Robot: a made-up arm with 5 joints.
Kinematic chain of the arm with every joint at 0, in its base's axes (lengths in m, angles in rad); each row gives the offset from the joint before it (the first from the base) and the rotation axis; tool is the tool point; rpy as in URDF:
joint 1: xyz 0.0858 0 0.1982 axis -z
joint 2: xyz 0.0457 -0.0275 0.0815 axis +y
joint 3: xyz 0.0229 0 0.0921 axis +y
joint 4: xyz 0.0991 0 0.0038 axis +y
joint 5: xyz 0.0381 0.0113 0 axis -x
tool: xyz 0 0 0 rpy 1.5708 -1.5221 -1.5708
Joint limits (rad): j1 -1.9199..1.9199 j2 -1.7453..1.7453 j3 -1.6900..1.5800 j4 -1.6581..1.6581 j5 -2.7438..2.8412
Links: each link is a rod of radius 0.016 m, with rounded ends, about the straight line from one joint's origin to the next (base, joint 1, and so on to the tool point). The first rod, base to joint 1, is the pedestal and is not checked.
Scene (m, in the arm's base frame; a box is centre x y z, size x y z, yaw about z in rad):
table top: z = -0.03
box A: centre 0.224 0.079 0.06 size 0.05 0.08 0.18 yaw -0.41
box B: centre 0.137 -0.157 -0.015 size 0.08 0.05 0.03 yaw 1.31
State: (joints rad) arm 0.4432 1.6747 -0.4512 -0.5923 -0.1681
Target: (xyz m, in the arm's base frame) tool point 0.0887 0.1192 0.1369
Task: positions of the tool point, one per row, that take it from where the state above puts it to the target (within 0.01 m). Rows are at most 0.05 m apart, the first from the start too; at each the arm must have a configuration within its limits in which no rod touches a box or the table.
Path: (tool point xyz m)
1: 0.2797 -0.0621 0.1502
2: 0.2839 -0.0196 0.1681
3: 0.2746 0.0209 0.1859
4: 0.2536 0.0549 0.2025
5: 0.2240 0.0790 0.2172
6: 0.1960 0.1095 0.1965
7: 0.1602 0.1274 0.1757
8: 0.1224 0.1304 0.1555
9: 0.0887 0.1192 0.1369

